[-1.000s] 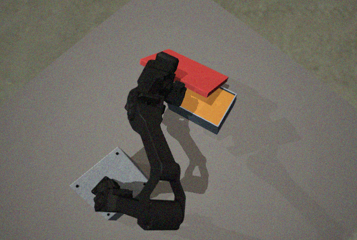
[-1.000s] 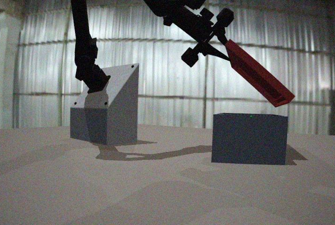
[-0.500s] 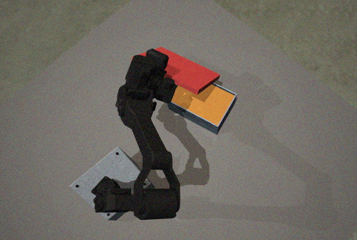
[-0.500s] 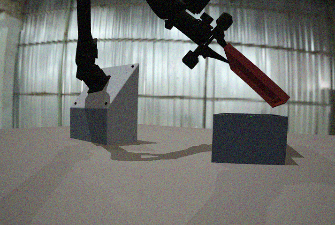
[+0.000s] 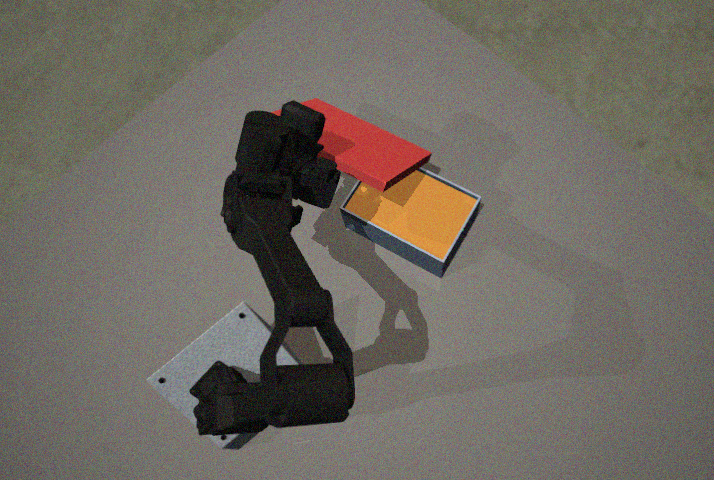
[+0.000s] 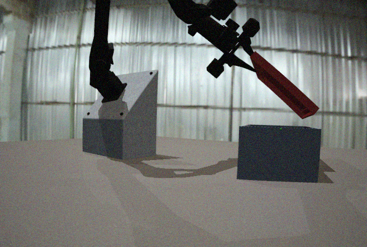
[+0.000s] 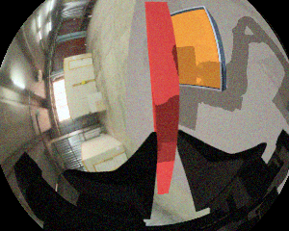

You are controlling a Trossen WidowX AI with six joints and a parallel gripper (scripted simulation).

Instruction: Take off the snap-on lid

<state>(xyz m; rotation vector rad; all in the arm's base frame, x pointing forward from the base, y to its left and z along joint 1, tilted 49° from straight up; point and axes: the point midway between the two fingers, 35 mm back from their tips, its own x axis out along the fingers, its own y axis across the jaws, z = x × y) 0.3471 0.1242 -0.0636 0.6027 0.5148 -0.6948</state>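
The lid lies 6 cm ahead of my gripper tip, 5 cm below it and 1 cm to the left of it. From my gripper tip the other things lie so: storage box 19 cm below, 12 cm to the right, 8 cm ahead.
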